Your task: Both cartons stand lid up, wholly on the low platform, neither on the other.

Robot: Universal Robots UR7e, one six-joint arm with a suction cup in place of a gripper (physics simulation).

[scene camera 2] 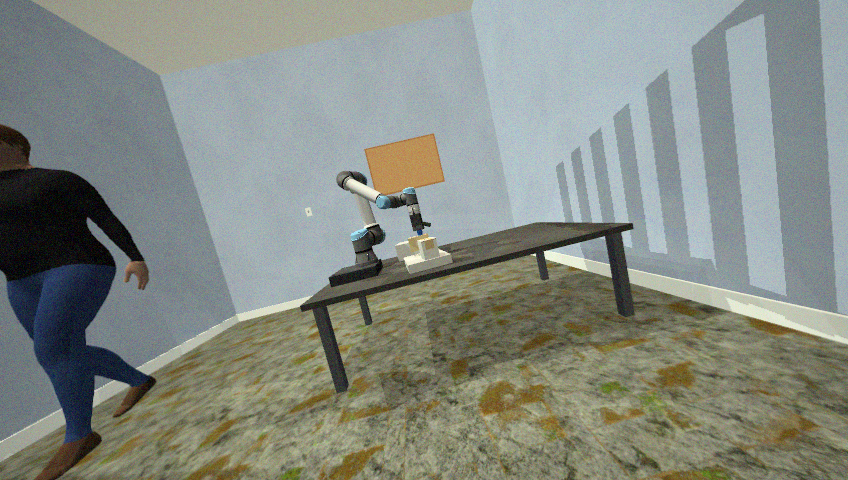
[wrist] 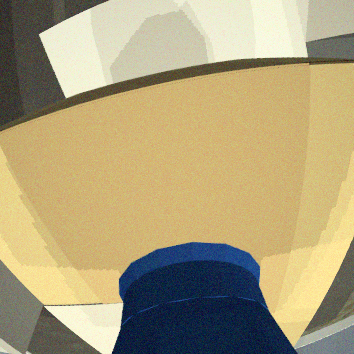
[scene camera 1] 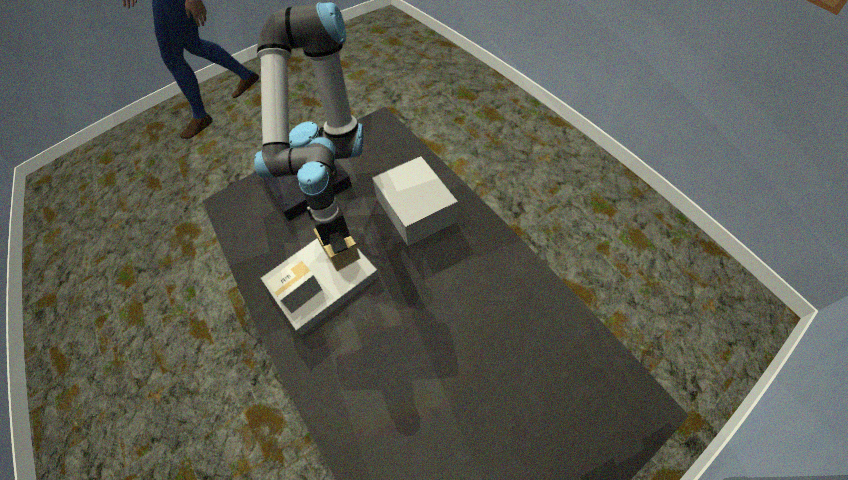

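Seen in the pictures: hand, its tool point: [scene camera 2: 420,237] [wrist: 186,251]; arm's base, origin of its link: [scene camera 2: 367,263].
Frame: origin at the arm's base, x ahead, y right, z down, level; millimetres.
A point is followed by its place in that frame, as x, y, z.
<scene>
The low white platform [scene camera 1: 334,286] @(480, 85, 12) [scene camera 2: 437,262] @(493, 268, 37) [wrist: 80,65] @(457, -35, 12) lies on the table. One carton [scene camera 1: 301,293] @(493, 183, -49) [scene camera 2: 428,247] @(464, 259, -51), with pale and dark sides and a tan-and-white lid with printed marks, stands lid up on its left part in scene camera 1. My suction gripper [scene camera 1: 334,234] @(401, 22, -96) [scene camera 2: 419,232] [wrist: 190,270] is shut on the lid of the tan carton [scene camera 1: 345,260] @(447, 20, -55) [wrist: 185,160], which is upright over the platform's other part, beside the first carton. The views do not show clearly whether its underside touches the platform. My tool hides part of its lid.
A taller white block [scene camera 1: 419,199] @(336, -286, -60) [scene camera 2: 402,250] @(213, -180, -16) stands on the dark table [scene camera 1: 505,333] @(841, -341, 60) [scene camera 2: 511,240] @(954, -50, 60), right of the low platform in scene camera 1. The arm's black base [scene camera 1: 291,199] @(69, 126, 0) [scene camera 2: 357,271] @(6, 188, 6) is behind the platform. A person [scene camera 1: 178,53] [scene camera 2: 53,237] is on the floor beyond the table.
</scene>
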